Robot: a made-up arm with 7 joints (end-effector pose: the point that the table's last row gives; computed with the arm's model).
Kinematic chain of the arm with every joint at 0, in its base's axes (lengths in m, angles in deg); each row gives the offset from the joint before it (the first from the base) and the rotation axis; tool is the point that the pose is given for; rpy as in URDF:
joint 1: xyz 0 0 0.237 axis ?
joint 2: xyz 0 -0.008 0.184 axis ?
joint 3: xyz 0 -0.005 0.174 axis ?
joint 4: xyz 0 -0.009 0.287 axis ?
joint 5: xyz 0 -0.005 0.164 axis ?
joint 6: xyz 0 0 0.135 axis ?
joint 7: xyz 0 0 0.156 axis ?
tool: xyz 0 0 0 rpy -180 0 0
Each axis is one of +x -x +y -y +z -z.
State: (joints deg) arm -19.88 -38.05 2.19 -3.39 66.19 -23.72 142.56
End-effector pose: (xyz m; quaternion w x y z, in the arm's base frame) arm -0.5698 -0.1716 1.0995 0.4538 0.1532 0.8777 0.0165
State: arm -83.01 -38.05 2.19 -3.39 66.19 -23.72 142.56
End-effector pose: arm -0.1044 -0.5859 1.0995 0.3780 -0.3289 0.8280 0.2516
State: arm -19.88 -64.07 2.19 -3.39 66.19 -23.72 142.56
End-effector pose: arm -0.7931 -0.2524 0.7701 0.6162 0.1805 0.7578 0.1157
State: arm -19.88 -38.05 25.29 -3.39 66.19 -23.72 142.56
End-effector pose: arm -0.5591 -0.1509 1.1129 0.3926 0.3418 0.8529 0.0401
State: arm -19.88 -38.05 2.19 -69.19 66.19 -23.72 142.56
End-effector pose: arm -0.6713 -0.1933 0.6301 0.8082 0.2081 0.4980 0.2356
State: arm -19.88 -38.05 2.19 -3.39 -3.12 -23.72 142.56
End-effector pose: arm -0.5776 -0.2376 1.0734 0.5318 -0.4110 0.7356 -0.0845
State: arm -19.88 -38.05 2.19 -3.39 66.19 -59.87 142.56
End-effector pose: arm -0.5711 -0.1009 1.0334 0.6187 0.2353 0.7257 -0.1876
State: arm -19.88 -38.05 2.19 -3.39 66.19 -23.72 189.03
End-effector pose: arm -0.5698 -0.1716 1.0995 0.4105 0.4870 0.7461 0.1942
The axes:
joint 1: -z
joint 2: +y
joint 3: -z
joint 4: +y
joint 5: -z
joint 6: +y
joint 7: -z

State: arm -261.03 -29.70 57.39 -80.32 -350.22 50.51 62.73
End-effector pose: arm 0.3598 0.4688 0.8673 0.0751 -0.3683 -0.8015 0.4651
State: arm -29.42 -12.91 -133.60 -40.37 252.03 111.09 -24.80
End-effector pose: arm 0.0322 -0.2545 1.0317 0.6520 -0.2570 0.3696 0.6102
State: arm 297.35 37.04 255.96 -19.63 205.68 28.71 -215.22
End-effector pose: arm 0.4435 0.3759 1.0786 0.4582 -0.1729 -0.8668 0.0946
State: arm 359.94 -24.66 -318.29 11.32 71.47 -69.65 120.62
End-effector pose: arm -0.2492 0.0640 1.2050 0.1239 0.4387 0.7600 -0.4632
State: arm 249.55 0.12 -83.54 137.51 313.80 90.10 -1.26
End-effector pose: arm -0.0826 -0.1203 0.5890 0.8534 -0.3076 -0.4160 -0.0632
